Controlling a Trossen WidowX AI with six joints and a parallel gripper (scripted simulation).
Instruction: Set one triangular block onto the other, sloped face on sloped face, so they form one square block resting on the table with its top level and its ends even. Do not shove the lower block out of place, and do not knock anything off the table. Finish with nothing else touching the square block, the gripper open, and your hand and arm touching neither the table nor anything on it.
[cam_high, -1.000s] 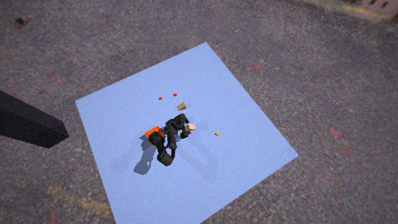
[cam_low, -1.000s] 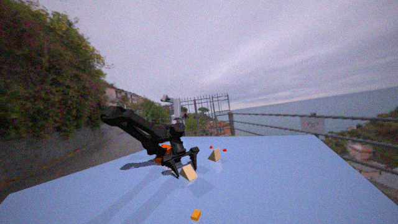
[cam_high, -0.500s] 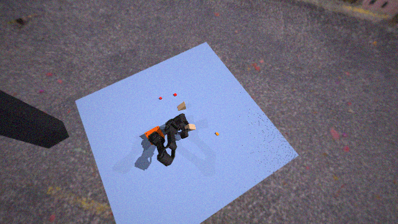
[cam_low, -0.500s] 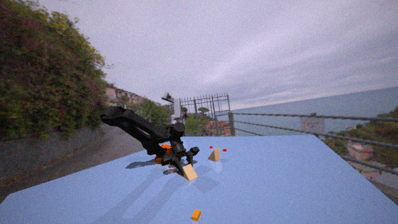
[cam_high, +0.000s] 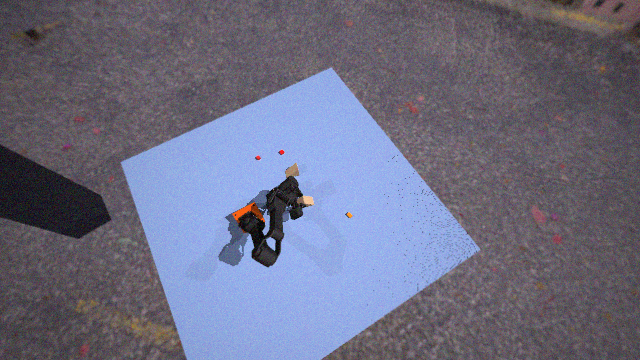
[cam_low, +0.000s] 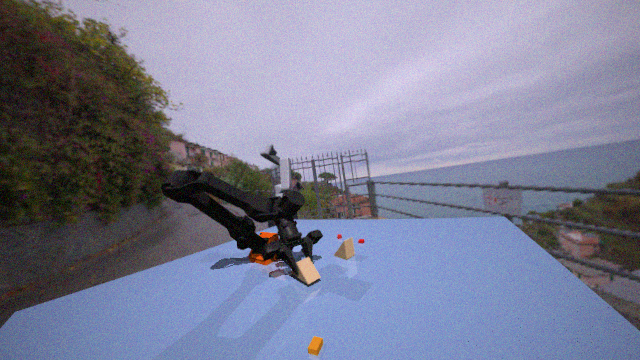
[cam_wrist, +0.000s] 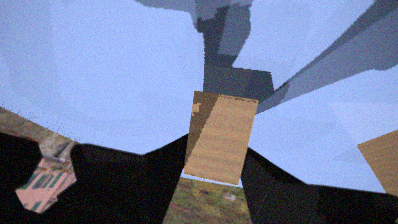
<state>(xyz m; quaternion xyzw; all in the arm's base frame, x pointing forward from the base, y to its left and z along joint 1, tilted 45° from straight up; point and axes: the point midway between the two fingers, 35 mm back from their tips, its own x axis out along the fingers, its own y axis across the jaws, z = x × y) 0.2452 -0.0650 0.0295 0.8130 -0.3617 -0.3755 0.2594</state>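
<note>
Now: the small red cube 31 cm to the left of my gripper tip, 6 cm ahead of it and 2 cm below it. The rest, counted from my gripper tip: tan triangular block 1 cm above; then small orange cube 17 cm to the right, 14 cm ahead, 2 cm below.
</note>
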